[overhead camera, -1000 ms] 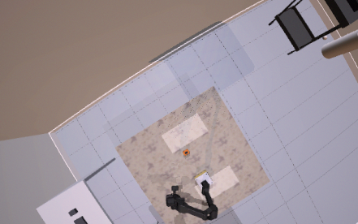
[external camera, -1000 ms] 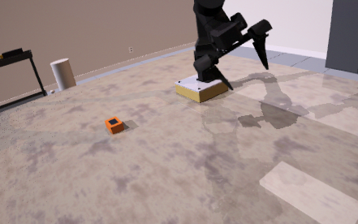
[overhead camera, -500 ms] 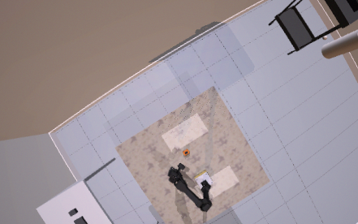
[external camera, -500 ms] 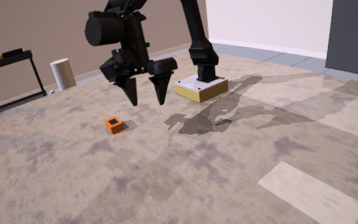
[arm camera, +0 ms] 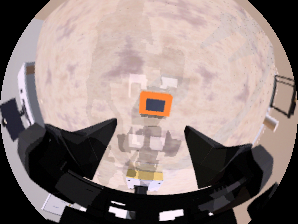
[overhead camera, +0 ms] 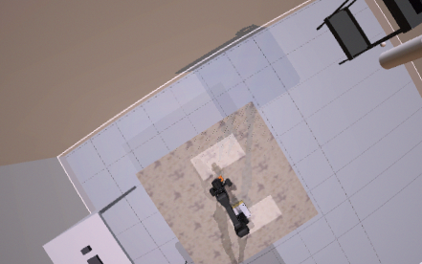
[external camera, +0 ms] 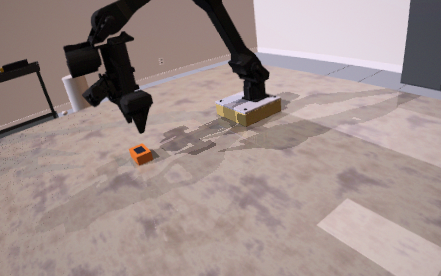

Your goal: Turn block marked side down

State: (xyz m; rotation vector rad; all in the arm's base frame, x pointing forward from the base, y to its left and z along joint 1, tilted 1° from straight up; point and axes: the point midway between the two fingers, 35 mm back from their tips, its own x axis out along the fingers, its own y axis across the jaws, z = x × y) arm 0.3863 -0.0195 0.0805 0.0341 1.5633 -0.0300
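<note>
The orange block lies 7 cm below my gripper tip, 1 cm to the right of it and 1 cm ahead of it.
</note>
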